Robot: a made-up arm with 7 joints.
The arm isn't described. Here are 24 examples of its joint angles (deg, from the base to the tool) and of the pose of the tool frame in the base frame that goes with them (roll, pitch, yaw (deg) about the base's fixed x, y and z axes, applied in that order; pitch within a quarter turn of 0, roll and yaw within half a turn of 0; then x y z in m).
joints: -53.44 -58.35 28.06 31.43 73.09 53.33 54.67
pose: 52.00 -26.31 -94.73 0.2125 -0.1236 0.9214
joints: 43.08 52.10 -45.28 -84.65 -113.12 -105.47 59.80
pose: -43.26 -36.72 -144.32 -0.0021 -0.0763 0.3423
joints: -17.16 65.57 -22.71 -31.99 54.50 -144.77 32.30
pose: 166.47 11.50 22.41 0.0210 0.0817 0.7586
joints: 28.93 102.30 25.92 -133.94 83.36 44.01 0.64
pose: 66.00 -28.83 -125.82 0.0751 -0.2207 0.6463
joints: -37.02 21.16 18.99 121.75 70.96 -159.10 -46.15
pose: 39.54 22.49 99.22 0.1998 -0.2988 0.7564
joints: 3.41 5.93 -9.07 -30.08 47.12 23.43 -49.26
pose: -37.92 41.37 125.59 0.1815 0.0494 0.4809
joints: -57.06 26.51 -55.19 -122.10 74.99 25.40 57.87
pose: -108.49 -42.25 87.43 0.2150 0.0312 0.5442
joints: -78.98 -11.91 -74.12 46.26 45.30 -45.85 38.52
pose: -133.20 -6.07 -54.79 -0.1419 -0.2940 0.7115
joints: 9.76 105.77 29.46 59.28 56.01 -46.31 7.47
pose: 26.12 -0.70 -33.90 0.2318 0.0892 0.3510
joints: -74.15 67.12 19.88 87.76 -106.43 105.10 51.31
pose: -151.28 -26.90 -77.57 0.3024 -0.0427 0.6934
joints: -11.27 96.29 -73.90 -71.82 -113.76 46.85 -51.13
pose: -98.76 -67.63 41.38 0.0839 -0.0160 0.7018
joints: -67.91 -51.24 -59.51 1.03 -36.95 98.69 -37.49
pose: 43.77 -47.00 -104.32 0.0412 0.0161 0.7521
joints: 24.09 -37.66 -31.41 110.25 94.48 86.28 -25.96
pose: -52.63 -16.24 149.29 0.0714 -0.0734 0.7288
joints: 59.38 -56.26 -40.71 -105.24 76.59 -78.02 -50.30
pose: 59.18 37.49 -143.69 0.3704 -0.1897 0.5684
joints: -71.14 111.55 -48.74 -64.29 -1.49 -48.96 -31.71
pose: -159.22 1.90 -106.97 -0.0533 -0.0879 0.8779
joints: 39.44 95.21 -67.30 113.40 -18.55 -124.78 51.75
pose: 93.97 15.17 -143.81 0.3879 -0.2446 0.5801
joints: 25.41 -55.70 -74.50 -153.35 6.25 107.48 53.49
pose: -16.14 55.10 27.04 0.2065 -0.0504 0.6898
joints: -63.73 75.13 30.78 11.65 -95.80 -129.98 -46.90
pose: -117.26 20.62 -170.41 0.2500 0.2295 0.7346
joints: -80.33 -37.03 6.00 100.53 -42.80 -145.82 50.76
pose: 99.76 58.90 125.91 0.0371 -0.3962 0.7778
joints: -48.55 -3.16 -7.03 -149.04 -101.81 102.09 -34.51
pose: 133.49 -11.04 110.32 0.2864 -0.1539 0.5811
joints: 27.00 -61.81 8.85 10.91 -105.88 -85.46 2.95
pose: 82.22 57.31 22.40 0.1100 0.2250 0.6853
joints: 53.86 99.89 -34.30 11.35 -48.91 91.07 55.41
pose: -161.21 -36.58 13.00 0.1898 -0.0218 0.4424
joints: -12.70 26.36 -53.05 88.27 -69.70 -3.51 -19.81
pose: 20.05 -46.09 -46.22 0.3047 -0.0862 0.7707
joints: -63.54 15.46 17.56 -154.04 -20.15 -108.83 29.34
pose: 13.42 -22.96 137.13 0.1684 -0.1739 0.4197
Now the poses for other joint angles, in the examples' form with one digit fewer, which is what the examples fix.
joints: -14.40 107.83 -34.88 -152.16 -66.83 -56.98 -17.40
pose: -86.3 22.1 -94.7 -0.065 -0.046 0.450
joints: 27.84 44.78 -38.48 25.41 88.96 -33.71 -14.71
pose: 93.0 -43.8 21.3 0.065 0.136 0.684
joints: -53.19 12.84 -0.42 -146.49 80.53 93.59 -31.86
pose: 147.2 23.3 -66.9 0.166 -0.096 0.569
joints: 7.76 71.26 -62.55 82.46 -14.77 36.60 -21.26
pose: 26.1 5.9 0.8 0.305 -0.021 0.685
